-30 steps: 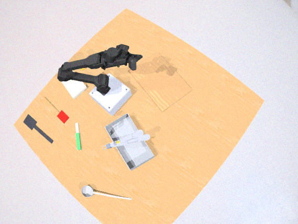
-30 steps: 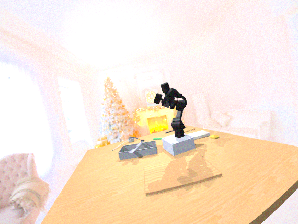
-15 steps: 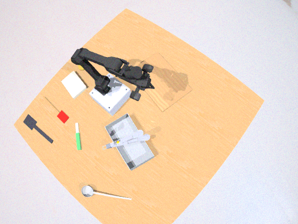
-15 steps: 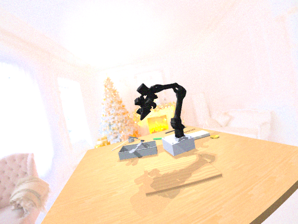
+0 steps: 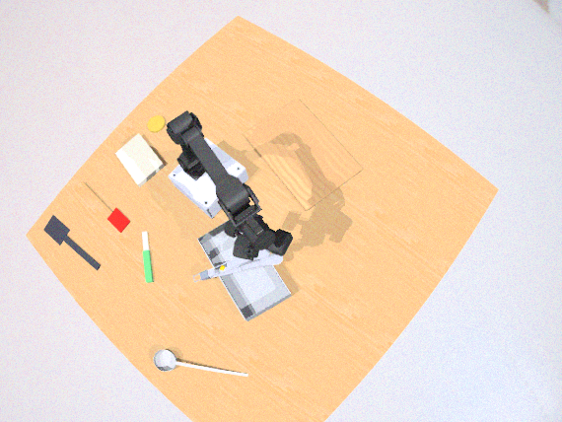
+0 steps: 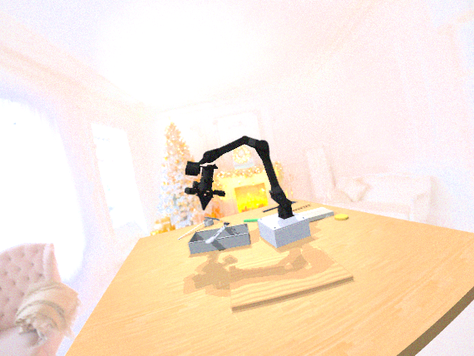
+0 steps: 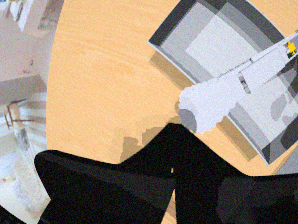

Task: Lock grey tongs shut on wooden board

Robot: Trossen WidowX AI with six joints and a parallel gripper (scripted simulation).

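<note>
The yellow slider is 120 mm to the right of my gripper tip, 110 mm below it and 90 mm behind it. Also, from my gripper tip: wooden board (360 mm to the left, 200 mm below, 170 mm behind); white block (640 mm behind, 200 mm below, 10 mm to the right); roasting tin (180 mm below, 70 mm to the right, 60 mm behind).
</note>
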